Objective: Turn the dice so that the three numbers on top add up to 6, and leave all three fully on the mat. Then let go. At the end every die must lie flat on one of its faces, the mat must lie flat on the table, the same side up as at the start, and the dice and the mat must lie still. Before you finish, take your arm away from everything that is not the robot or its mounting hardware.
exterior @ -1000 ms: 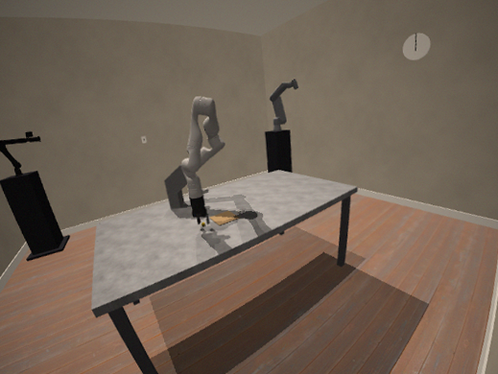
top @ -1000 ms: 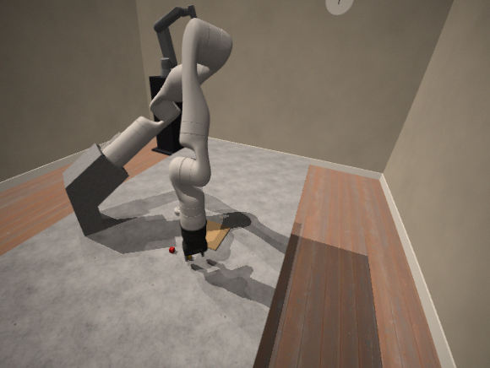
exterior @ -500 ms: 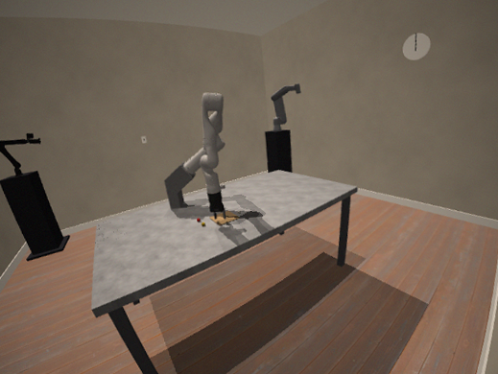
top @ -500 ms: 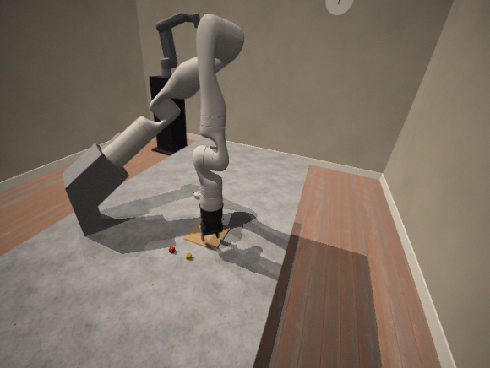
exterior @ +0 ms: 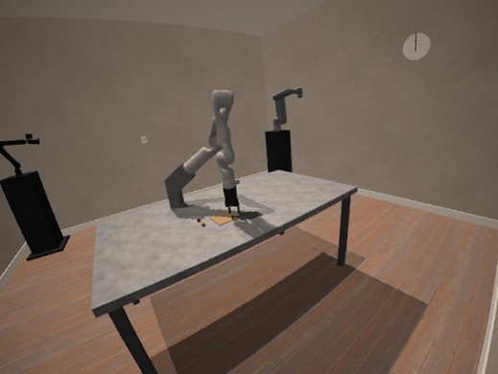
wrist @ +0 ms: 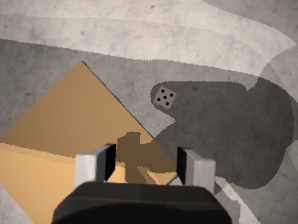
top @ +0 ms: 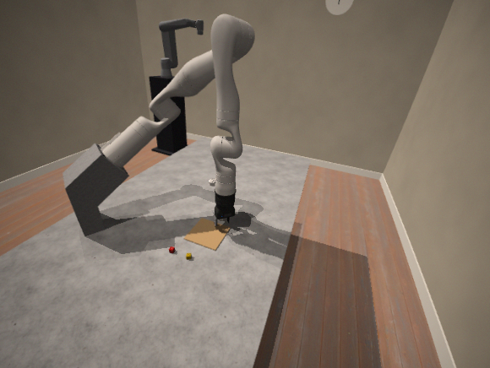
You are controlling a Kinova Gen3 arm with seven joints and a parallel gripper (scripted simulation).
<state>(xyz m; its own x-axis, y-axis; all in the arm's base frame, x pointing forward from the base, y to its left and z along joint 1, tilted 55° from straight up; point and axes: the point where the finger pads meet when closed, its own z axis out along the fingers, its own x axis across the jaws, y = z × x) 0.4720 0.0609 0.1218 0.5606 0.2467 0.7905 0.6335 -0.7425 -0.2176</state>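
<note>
The white die lies 3 cm behind my hand, 5 cm to the left of it and 4 cm below it. The rest, counted from my hand: tan mat (3 cm behind, 6 cm to the right, 4 cm below); then red die (10 cm behind, 20 cm to the right, 4 cm below); then yellow die (3 cm behind, 20 cm to the right, 4 cm below).
</note>
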